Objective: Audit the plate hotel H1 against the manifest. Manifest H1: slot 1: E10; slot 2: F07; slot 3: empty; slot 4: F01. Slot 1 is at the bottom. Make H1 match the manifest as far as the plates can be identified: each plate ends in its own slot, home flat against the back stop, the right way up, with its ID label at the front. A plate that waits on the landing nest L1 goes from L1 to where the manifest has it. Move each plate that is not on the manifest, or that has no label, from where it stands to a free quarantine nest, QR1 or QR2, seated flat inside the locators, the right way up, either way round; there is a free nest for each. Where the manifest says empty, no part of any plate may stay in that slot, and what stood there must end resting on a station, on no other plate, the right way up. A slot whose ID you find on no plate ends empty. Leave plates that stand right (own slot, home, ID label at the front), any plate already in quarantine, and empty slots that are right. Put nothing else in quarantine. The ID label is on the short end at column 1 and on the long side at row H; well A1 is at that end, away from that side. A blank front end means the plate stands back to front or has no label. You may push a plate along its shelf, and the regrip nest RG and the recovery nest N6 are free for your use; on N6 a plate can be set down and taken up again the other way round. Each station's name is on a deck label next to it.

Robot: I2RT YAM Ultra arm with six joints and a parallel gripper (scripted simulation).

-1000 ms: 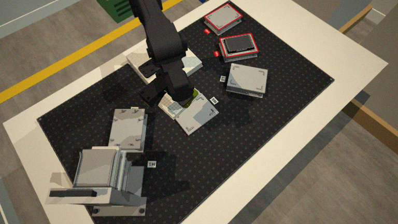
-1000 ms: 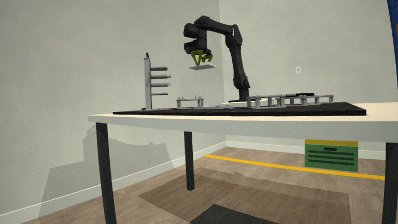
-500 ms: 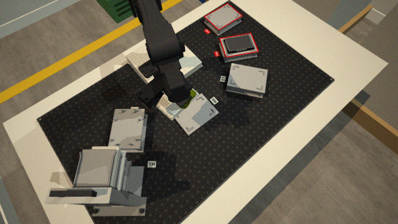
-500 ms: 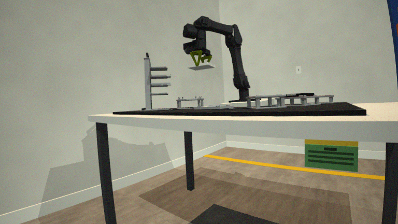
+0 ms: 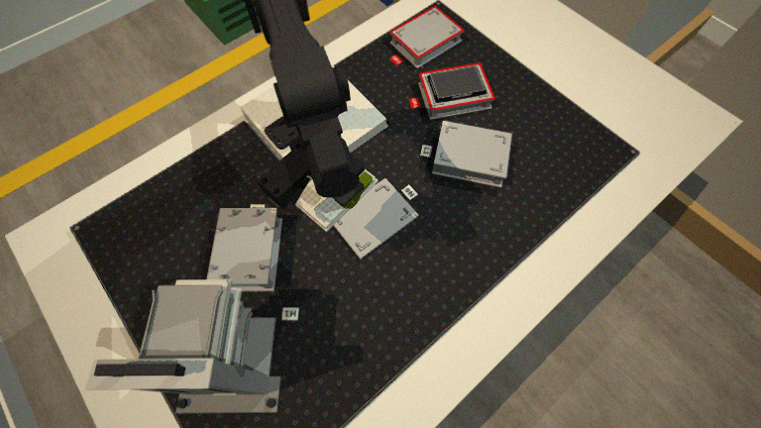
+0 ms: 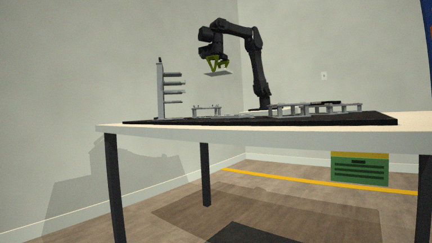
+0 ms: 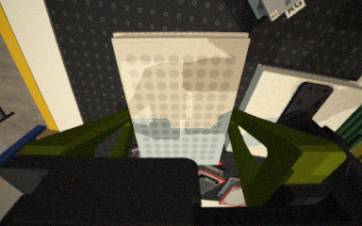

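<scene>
The regrip nest lies 18 cm to the right of my hand, 18 cm below it and 10 cm behind it. The rest, counted from my hand: recovery nest N6 (23 cm below, 7 cm to the left, 1 cm ahead); A1 mark (22 cm below, 15 cm to the left, 6 cm ahead); white well plate (right at my hand).
</scene>
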